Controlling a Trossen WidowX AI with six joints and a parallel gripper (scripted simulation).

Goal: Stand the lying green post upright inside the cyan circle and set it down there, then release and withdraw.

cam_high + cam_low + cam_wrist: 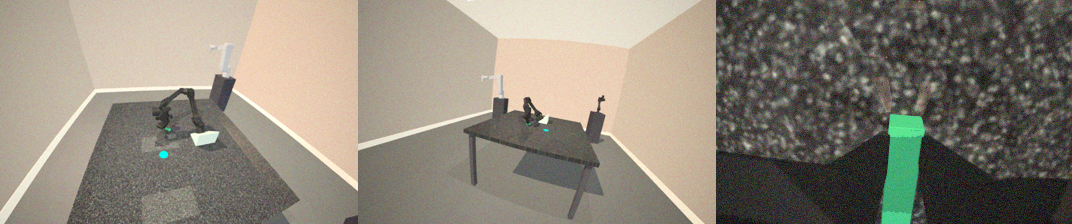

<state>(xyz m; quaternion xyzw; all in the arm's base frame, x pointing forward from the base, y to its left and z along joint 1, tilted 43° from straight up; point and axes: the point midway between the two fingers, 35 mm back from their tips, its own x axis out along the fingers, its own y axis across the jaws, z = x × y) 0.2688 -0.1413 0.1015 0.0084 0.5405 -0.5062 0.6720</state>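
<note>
Now: gripper tip 80 mm short of the cyan circle, 260 mm to the right of it and 10 mm above it. Round my gripper tip: green post 20 mm behind, 20 mm to the left.
</note>
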